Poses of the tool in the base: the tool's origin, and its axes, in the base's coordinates. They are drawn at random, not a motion.
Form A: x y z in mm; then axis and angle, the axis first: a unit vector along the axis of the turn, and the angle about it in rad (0 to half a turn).
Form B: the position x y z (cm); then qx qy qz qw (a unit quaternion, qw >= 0). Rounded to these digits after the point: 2 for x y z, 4 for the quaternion.
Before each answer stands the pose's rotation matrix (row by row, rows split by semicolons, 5 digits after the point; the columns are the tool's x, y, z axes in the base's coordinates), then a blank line. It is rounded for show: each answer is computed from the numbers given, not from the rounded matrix.
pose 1, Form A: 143.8, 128.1, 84.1, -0.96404, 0.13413, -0.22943, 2.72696
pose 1, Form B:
0.86473 -0.15523 0.47765; -0.34008 -0.88081 0.32943; 0.36958 -0.44731 -0.81445

14.38, 12.81, 8.41, -0.9434, 0.1313, -0.2245, 0.2058
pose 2, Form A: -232.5, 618.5, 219.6, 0.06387, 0.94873, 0.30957, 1.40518
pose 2, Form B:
0.16827 -0.25473 0.95226; 0.35594 0.91656 0.18228; -0.91924 0.30827 0.24489

-23.25, 61.85, 21.96, 0.0413, 0.6131, 0.2000, 0.7632
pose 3, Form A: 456.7, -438.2, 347.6, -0.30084, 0.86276, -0.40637, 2.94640
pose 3, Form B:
-0.80172 -0.43536 0.40952; -0.59300 0.49357 -0.63619; 0.07485 -0.75289 -0.65387

45.67, -43.82, 34.76, -0.2994, 0.8587, -0.4044, 0.0974
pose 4, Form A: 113.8, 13.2, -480.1, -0.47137, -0.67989, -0.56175, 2.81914
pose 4, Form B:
-0.51553 0.80246 0.30048; 0.44643 -0.04779 0.89354; 0.73139 0.59480 -0.33360

11.38, 1.32, -48.01, -0.4653, -0.6711, -0.5545, 0.1605
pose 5, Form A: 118.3, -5.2, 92.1, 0.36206, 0.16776, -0.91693, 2.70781
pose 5, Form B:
-0.65735 0.50125 -0.56271; -0.26954 -0.85370 -0.44558; -0.70374 -0.14123 0.69628

11.83, -0.52, 9.21, 0.3536, 0.1638, -0.8955, 0.2152
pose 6, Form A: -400.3, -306.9, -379.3, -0.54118, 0.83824, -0.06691, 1.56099
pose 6, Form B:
0.29981 -0.38228 0.87406; -0.51610 0.70556 0.48562; -0.80234 -0.59669 0.01424

-40.03, -30.69, -37.93, -0.3808, 0.5898, -0.0471, 0.7106
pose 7, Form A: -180.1, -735.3, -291.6, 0.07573, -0.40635, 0.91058, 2.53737
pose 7, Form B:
-0.81249 -0.57341 -0.10515; 0.46122 -0.52194 -0.71753; 0.35656 -0.63148 0.68854

-18.01, -73.53, -29.16, 0.0723, -0.3879, 0.8693, 0.2975
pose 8, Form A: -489.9, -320.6, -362.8, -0.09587, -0.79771, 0.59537, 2.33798
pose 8, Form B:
-0.67854 -0.29903 -0.67094; 0.55815 0.38392 -0.73558; 0.47755 -0.87360 -0.09361

-48.99, -32.06, -36.28, -0.0882, -0.7342, 0.5480, 0.3911
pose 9, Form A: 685.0, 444.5, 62.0, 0.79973, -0.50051, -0.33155, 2.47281
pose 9, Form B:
0.35678 -0.50874 -0.78351; -0.91989 -0.33752 -0.19972; -0.16285 0.79200 -0.58841

68.50, 44.45, 6.20, 0.7554, -0.4728, -0.3132, 0.3282
